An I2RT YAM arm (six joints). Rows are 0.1 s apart.
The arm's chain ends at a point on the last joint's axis. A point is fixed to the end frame.
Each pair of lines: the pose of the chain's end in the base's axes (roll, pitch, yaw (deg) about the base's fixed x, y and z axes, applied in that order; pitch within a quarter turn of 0, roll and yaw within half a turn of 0; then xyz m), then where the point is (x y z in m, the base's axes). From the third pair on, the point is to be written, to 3 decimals.
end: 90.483, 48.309, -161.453, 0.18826, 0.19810, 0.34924
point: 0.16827 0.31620 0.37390
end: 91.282, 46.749, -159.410, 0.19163, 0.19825, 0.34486
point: 0.16918 0.31624 0.36788
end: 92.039, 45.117, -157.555, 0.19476, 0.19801, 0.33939
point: 0.170 0.316 0.361
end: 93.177, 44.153, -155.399, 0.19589, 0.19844, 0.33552
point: 0.169 0.316 0.355
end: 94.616, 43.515, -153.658, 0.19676, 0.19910, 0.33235
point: 0.168 0.317 0.349
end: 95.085, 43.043, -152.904, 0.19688, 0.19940, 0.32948
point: 0.167 0.317 0.345
